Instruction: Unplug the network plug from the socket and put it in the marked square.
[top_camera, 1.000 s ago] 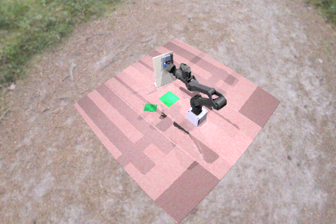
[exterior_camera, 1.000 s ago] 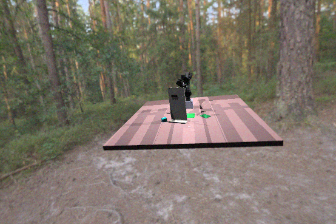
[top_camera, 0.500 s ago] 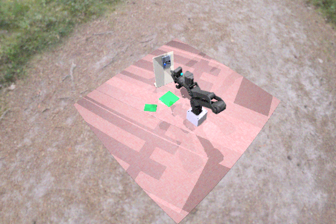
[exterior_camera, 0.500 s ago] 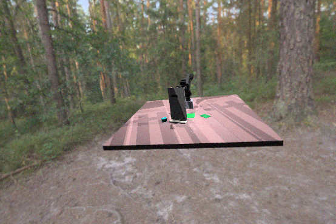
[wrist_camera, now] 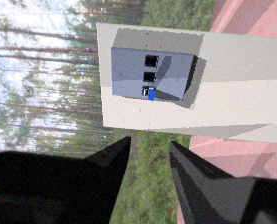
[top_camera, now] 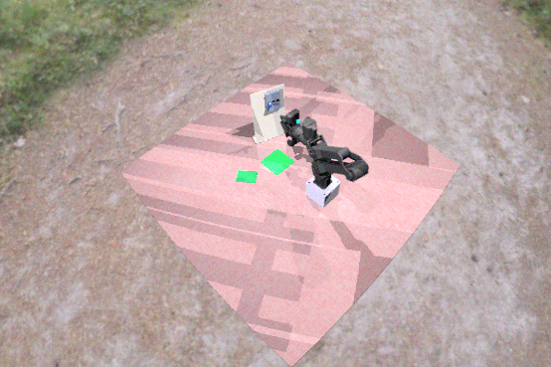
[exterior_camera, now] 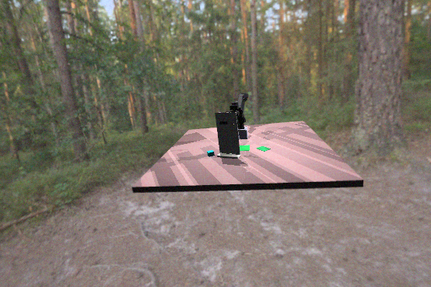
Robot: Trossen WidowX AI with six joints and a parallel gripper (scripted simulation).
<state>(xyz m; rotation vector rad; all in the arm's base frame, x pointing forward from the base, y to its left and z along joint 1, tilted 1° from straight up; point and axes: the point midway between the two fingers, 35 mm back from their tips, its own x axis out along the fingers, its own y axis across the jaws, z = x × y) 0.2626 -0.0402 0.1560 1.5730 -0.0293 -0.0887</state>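
Now: gripper tip 110 mm short of the blue network plug and 40 mm to the left of it. From my gripper tip the other things lie so: beige panel: 130 mm ahead, 50 mm to the right, 100 mm below; green marked square: 10 mm behind, 50 mm to the left, 250 mm below.
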